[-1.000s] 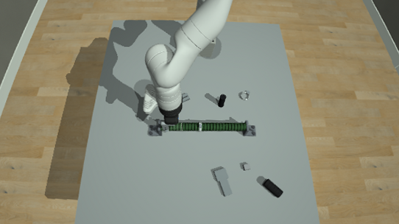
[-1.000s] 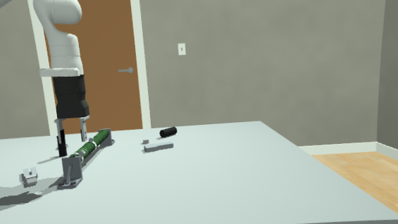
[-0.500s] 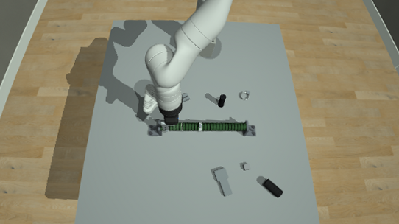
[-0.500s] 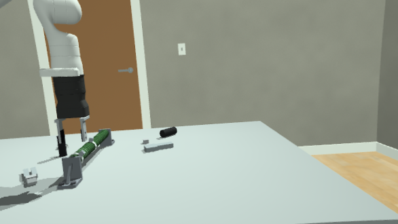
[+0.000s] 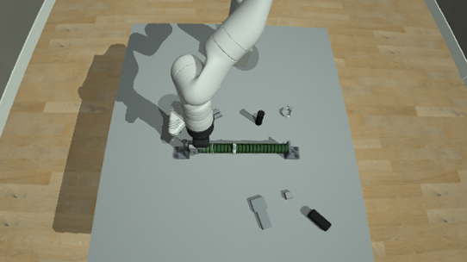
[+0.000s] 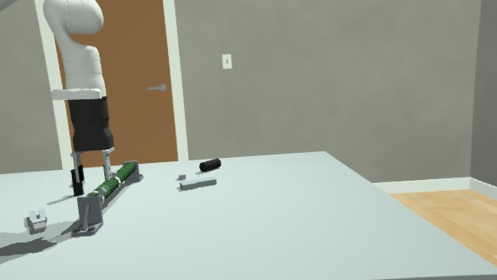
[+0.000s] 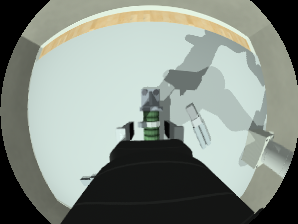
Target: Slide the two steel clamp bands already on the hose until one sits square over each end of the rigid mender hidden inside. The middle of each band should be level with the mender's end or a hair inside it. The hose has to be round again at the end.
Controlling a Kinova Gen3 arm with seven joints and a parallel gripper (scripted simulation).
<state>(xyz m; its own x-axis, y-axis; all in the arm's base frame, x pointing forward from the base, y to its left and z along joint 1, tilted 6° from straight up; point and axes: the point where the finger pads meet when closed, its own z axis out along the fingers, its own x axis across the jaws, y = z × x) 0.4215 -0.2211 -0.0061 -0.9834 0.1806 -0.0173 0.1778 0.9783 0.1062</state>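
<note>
Right now my hand is 130 mm past the grey stepped tool, 100 mm above it and 40 mm to the right of it. Also, from my hand: small grey cube (280 mm to the left, 200 mm ahead, 100 mm below); black cylinder (240 mm to the left, 80 mm behind, 70 mm below).
</note>
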